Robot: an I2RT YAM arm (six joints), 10 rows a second.
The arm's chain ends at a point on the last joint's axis. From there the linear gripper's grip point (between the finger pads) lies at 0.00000 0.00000 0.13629 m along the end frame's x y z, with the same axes.
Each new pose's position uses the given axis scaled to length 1; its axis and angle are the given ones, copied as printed.
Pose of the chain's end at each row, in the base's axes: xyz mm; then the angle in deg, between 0 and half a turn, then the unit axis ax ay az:
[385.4 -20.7 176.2 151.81 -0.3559 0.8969 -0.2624]
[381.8 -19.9 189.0 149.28 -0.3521 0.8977 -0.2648]
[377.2 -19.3 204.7 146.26 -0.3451 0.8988 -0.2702]
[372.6 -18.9 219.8 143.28 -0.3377 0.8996 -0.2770]
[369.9 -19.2 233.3 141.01 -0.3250 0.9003 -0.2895]
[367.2 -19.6 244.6 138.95 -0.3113 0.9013 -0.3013]
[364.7 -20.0 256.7 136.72 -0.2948 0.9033 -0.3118]
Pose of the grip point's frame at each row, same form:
[467.1 -58.1 73.7 151.81 -0.3559 0.8969 -0.2624]
[467.9 -55.6 89.6 149.28 -0.3521 0.8977 -0.2648]
[468.5 -53.8 109.6 146.26 -0.3451 0.8988 -0.2702]
[468.9 -52.6 129.4 143.28 -0.3377 0.8996 -0.2770]
[469.9 -54.5 147.7 141.01 -0.3250 0.9003 -0.2895]
[470.3 -56.7 163.5 138.95 -0.3113 0.9013 -0.3013]
[470.7 -58.8 180.4 136.72 -0.2948 0.9033 -0.3118]

